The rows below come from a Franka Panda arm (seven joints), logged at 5 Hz.
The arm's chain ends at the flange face. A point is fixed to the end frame.
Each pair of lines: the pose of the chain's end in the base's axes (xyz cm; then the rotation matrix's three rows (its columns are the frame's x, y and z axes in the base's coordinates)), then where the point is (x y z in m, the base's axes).
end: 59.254 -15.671 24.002; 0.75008 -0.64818 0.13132; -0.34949 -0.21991 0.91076; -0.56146 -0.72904 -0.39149
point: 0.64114 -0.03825 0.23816
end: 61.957 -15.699 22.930; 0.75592 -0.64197 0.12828; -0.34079 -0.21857 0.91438; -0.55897 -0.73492 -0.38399
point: 0.66745 -0.03822 0.22862
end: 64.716 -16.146 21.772; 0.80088 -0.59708 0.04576; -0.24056 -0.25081 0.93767; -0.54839 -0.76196 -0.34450
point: 0.68285 -0.03859 0.22306
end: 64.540 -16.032 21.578; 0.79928 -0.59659 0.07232; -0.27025 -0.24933 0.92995; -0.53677 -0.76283 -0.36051
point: 0.68413 -0.03831 0.21929
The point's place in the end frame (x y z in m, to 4 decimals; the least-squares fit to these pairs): -0.0039 -0.0562 0.1150
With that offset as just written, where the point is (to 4 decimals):
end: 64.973 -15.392 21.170; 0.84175 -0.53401 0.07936; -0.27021 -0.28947 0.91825; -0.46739 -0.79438 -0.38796
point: 0.6856 -0.0310 0.2136
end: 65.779 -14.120 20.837; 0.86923 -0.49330 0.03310; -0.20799 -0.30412 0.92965; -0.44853 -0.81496 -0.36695
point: 0.6859 -0.0164 0.2137
